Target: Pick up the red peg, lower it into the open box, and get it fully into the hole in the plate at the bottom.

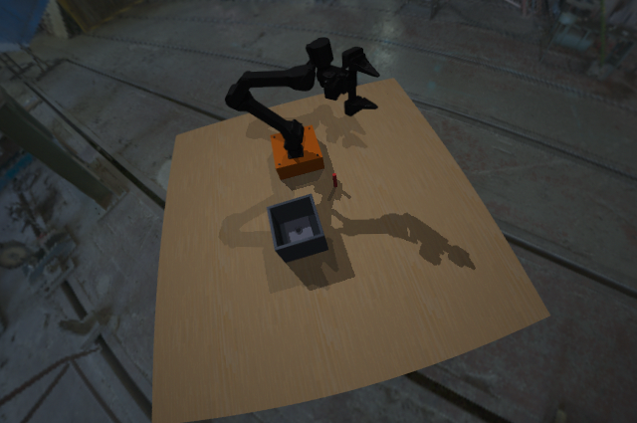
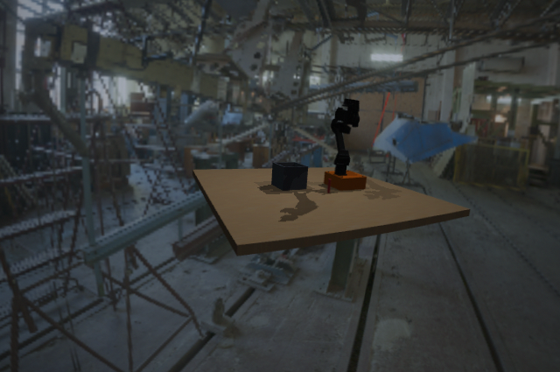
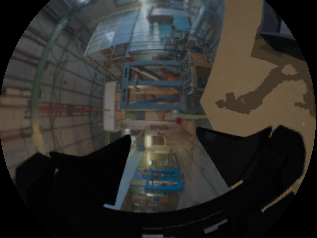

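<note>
Now: gripper tip 30 mm past the red peg, 140 mm to the left of it and 410 mm above it. The rest, counted from my gripper tip: grey plate 160 mm ahead, 290 mm to the right, 410 mm below.
</note>
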